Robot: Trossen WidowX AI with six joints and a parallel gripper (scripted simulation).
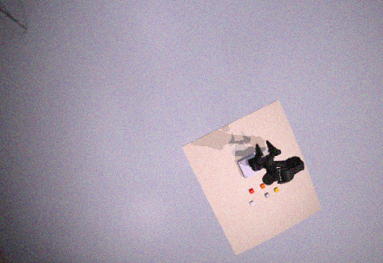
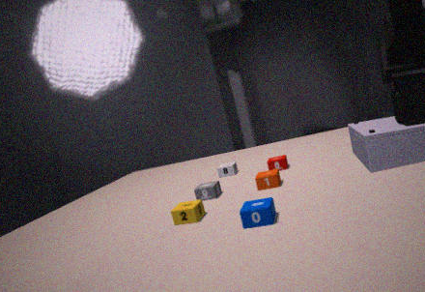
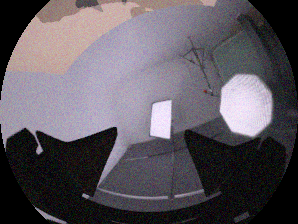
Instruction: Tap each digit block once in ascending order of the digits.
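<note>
Right now the blue block marked 0 is 430 mm ahead of my gripper tip, 180 mm to the left of it and 380 mm below it. From my gripper tip the other things lie so: orange block marked 1: 440 mm ahead, 50 mm to the left, 380 mm below; grey block: 540 mm ahead, 60 mm to the left, 380 mm below; red block: 440 mm ahead, 60 mm to the right, 380 mm below.
</note>
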